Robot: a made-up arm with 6 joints. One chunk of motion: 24 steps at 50 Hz.
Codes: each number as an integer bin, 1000 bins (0 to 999) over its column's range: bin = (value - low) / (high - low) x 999, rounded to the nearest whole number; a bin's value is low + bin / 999 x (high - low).
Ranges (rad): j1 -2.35..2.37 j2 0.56..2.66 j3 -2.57..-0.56 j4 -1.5..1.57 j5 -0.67..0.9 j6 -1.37..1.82
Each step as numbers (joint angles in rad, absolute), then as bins.
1 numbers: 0.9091 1.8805 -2.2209 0.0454 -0.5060 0.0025
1 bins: 690 628 174 503 104 430
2 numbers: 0.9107 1.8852 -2.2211 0.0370 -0.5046 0.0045
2 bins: 690 630 173 500 105 430
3 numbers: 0.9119 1.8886 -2.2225 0.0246 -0.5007 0.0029
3 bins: 690 632 173 496 108 430
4 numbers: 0.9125 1.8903 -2.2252 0.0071 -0.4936 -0.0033
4 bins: 691 633 171 490 112 428
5 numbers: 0.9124 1.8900 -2.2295 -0.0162 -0.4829 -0.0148
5 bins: 690 633 169 483 119 424
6 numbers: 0.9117 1.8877 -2.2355 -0.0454 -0.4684 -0.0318
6 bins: 690 632 166 473 128 419
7 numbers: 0.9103 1.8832 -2.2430 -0.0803 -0.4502 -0.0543
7 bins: 690 629 163 462 140 412
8 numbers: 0.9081 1.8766 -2.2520 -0.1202 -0.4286 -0.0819
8 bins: 690 626 158 449 154 403
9 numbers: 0.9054 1.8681 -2.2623 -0.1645 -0.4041 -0.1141
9 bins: 689 622 153 435 169 393
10 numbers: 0.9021 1.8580 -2.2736 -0.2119 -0.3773 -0.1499
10 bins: 688 617 147 419 186 382
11 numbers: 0.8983 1.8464 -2.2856 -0.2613 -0.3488 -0.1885
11 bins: 688 612 141 403 204 370
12 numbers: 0.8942 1.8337 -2.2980 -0.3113 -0.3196 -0.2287
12 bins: 687 606 135 387 223 357
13 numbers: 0.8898 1.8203 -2.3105 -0.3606 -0.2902 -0.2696
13 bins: 686 600 129 371 242 345
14 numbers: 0.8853 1.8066 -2.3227 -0.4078 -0.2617 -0.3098
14 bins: 685 593 123 355 260 332
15 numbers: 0.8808 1.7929 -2.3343 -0.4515 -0.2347 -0.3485
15 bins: 684 587 117 341 277 320
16 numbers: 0.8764 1.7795 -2.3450 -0.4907 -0.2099 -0.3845
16 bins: 683 580 112 328 293 309
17 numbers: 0.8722 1.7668 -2.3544 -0.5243 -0.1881 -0.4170
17 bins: 682 574 107 317 307 298
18 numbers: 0.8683 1.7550 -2.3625 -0.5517 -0.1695 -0.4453
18 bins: 681 568 103 309 318 290
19 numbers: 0.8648 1.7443 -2.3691 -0.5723 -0.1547 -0.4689
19 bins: 680 563 100 302 328 282
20 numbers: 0.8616 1.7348 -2.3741 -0.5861 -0.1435 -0.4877
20 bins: 680 559 97 297 335 276
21 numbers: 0.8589 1.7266 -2.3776 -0.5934 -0.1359 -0.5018
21 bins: 679 555 96 295 340 272
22 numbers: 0.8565 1.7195 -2.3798 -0.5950 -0.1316 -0.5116
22 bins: 679 552 95 294 343 269
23 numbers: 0.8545 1.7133 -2.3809 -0.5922 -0.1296 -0.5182
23 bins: 678 549 94 295 344 267
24 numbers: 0.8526 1.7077 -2.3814 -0.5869 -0.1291 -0.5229
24 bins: 678 546 94 297 344 265
